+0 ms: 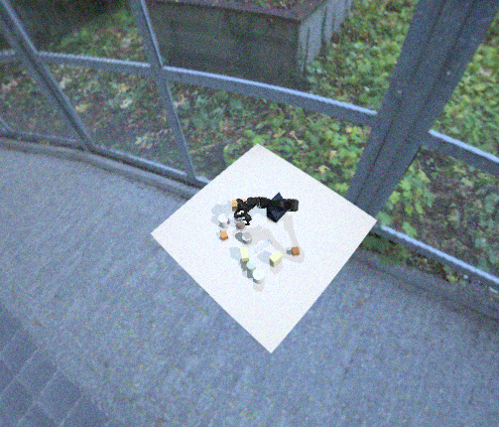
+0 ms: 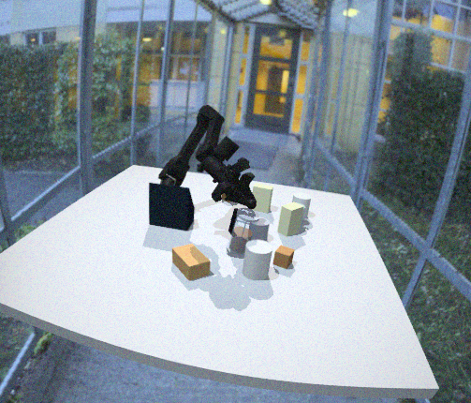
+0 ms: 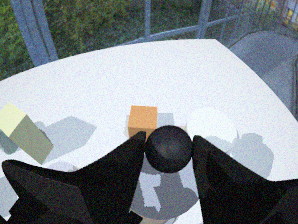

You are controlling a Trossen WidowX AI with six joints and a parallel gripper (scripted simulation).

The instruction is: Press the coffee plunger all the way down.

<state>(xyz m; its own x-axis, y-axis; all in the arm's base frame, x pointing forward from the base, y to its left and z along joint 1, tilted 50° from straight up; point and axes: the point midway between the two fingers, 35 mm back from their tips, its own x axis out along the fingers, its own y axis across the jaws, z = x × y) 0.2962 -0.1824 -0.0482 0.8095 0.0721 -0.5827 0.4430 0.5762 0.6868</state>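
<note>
The coffee press is 30 mm behind my gripper tip, 20 mm to the left of it and 90 mm below it. From my gripper tip the other things lie so: orange block: 160 mm behind, 120 mm to the right, 160 mm below; then grey cylinder: 30 mm ahead, 130 mm to the left, 150 mm below.
</note>
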